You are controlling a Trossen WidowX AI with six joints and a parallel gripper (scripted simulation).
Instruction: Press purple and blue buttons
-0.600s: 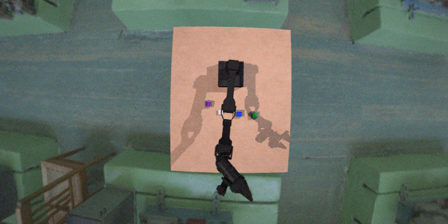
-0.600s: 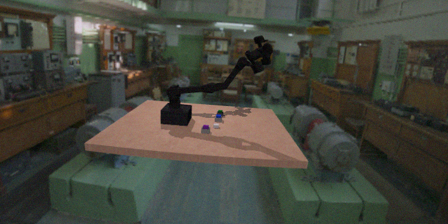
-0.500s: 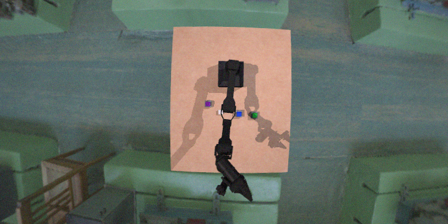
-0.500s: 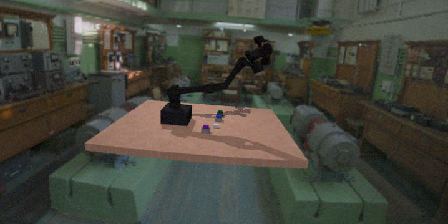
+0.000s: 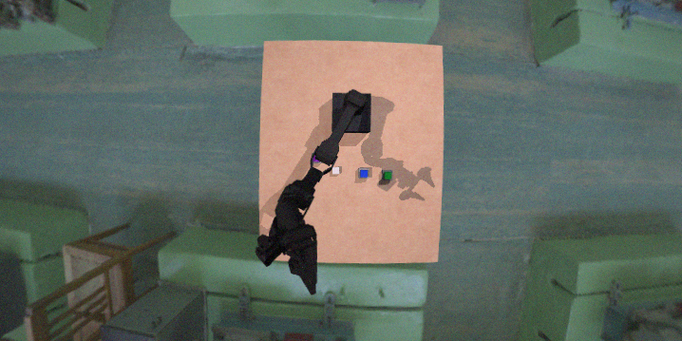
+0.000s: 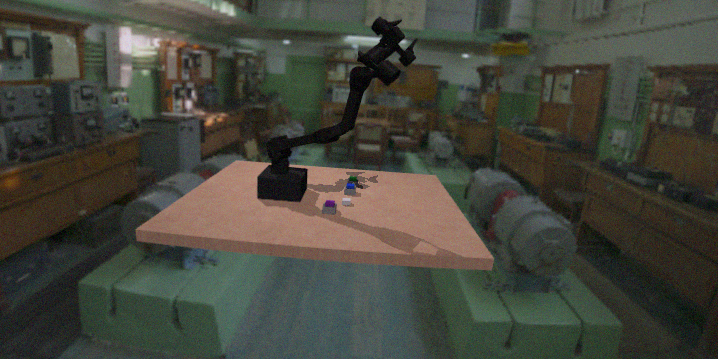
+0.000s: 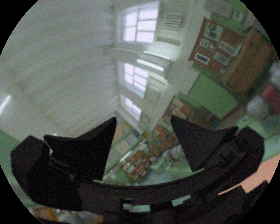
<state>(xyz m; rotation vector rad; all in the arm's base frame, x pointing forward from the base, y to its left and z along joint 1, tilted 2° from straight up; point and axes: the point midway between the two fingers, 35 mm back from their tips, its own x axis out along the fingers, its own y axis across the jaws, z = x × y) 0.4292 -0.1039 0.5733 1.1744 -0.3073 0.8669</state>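
Now: gripper tip 24 cm past the purple button, 6 cm to the left of it and 64 cm above it. Round my gripper tip: blue button (17 cm behind, 16 cm to the left, 64 cm below); then green button (16 cm behind, 27 cm to the left, 64 cm below); then small white block (18 cm behind, 3 cm to the left, 66 cm below).
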